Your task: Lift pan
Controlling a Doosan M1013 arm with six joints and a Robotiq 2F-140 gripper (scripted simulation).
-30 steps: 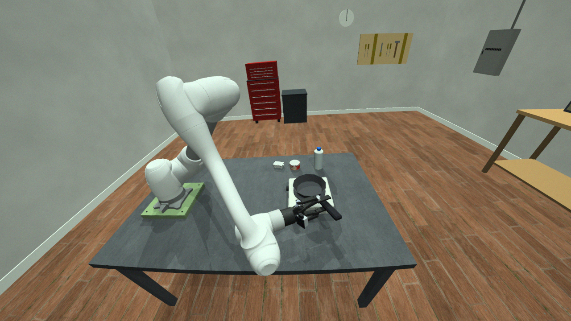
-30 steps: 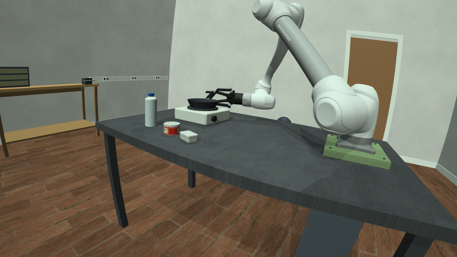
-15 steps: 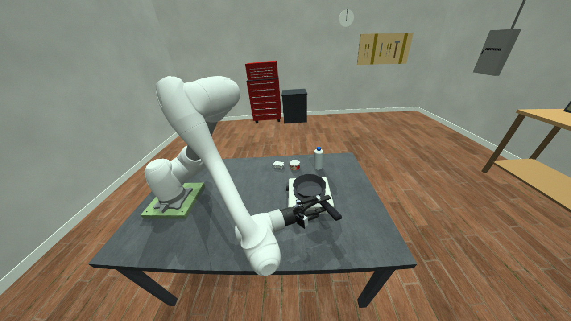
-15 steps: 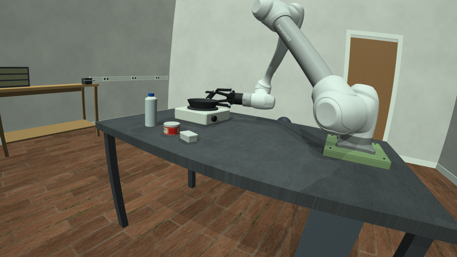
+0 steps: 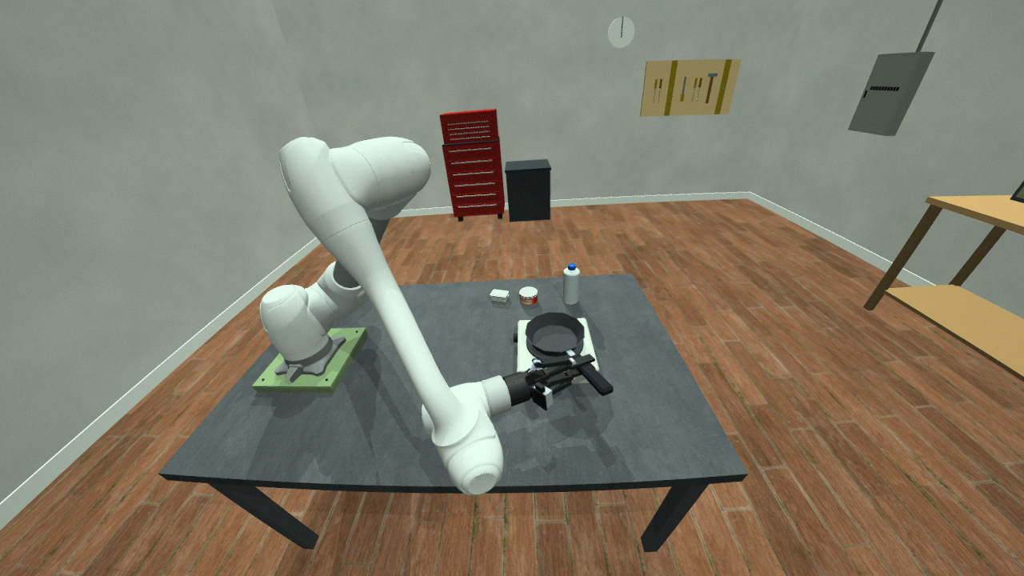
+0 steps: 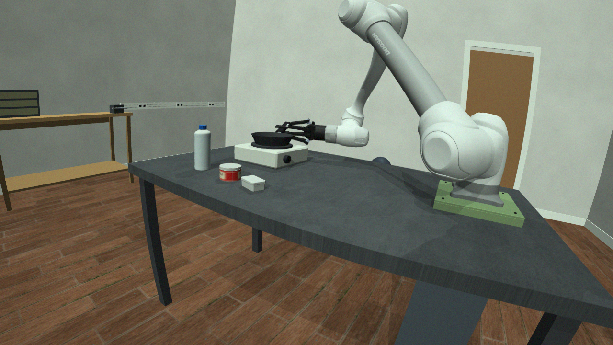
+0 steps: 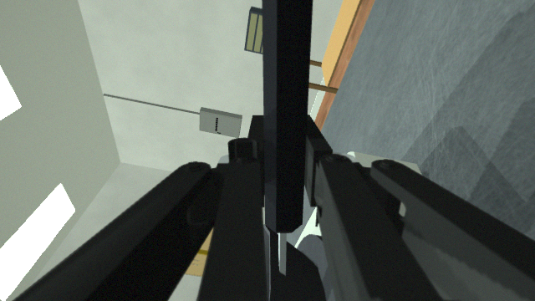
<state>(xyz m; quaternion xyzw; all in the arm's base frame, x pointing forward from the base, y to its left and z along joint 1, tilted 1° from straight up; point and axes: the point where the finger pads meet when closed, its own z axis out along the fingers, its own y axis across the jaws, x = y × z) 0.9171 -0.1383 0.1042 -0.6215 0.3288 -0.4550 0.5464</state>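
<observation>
The black pan lies 10 cm to the left of my hand, 4 cm behind it and 2 cm below it. Round my hand: small white box (50 cm to the left, 27 cm behind, 11 cm below); then hot plate (15 cm to the left, 9 cm below, 8 cm behind); then white bottle (47 cm to the left, 5 cm below, 3 cm ahead).
</observation>
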